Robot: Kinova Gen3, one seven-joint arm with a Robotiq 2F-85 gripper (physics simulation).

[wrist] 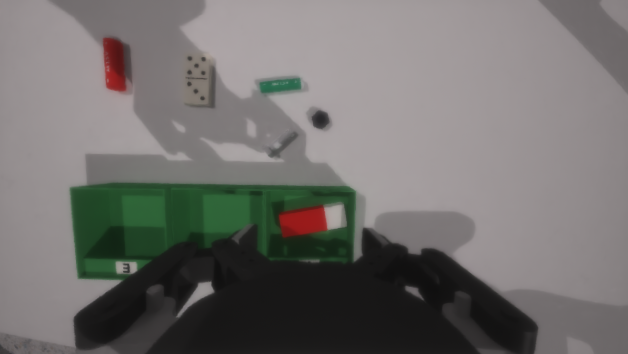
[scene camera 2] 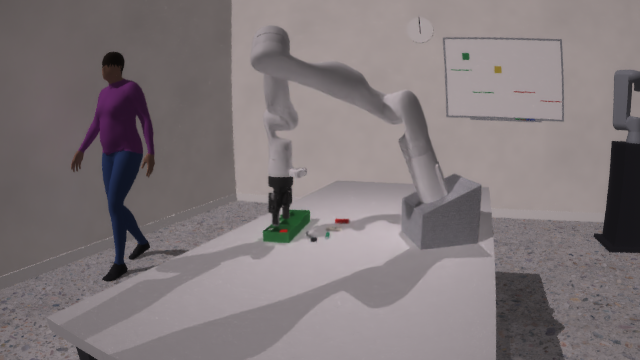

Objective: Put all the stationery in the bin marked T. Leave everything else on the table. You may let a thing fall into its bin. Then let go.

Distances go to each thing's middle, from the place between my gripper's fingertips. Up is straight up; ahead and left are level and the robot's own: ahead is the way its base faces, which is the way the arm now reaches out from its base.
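From my hand: white domino (wrist: 198, 67), 130 mm behind, 130 mm to the right, 50 mm below; green divided tray (scene camera 2: 298, 219), 80 mm to the right, 10 mm ahead, 30 mm below; red battery (wrist: 113, 46), 210 mm to the right, 130 mm behind, 50 mm below; eraser (wrist: 313, 219), 40 mm below.
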